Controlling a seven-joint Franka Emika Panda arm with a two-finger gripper.
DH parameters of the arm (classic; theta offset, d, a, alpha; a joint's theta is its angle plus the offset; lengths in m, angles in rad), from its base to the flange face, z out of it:
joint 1: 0 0.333 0 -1.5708
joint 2: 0 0 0 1.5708
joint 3: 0 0.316 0.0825 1.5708
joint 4: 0 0 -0.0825 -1.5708
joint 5: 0 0.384 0 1.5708
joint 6: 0 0 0.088 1.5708
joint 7: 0 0.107 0 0
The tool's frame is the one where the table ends.
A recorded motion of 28 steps. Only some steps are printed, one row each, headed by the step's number.
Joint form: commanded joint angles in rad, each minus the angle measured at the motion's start. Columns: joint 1, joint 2, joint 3, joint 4, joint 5, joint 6, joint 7.
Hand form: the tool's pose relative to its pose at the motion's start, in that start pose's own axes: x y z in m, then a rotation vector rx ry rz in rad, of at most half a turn. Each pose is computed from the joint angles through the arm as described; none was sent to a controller.
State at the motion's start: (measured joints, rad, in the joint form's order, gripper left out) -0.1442 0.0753 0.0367 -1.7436 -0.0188 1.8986 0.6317
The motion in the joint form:
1: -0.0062 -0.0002 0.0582 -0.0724 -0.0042 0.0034 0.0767
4: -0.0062 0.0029 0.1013 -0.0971 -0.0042 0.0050 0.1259
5: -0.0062 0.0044 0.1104 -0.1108 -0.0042 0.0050 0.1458
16: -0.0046 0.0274 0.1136 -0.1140 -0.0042 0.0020 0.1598
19: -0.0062 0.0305 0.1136 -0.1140 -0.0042 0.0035 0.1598
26: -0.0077 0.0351 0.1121 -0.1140 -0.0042 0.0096 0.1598
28: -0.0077 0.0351 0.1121 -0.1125 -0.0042 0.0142 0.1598
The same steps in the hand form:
1: -0.0277 -0.0169 0.0331 -0.0395 -0.0550 0.0223
4: -0.0469 -0.0333 0.0456 -0.0535 -0.0763 0.0280
5: -0.0524 -0.0356 0.0526 -0.0635 -0.0875 0.0384
16: -0.0535 -0.0382 0.0676 -0.0812 -0.1106 0.0472
19: -0.0526 -0.0378 0.0693 -0.0820 -0.1121 0.0487
26: -0.0506 -0.0372 0.0716 -0.0806 -0.1114 0.0517
28: -0.0499 -0.0378 0.0706 -0.0764 -0.1070 0.0518

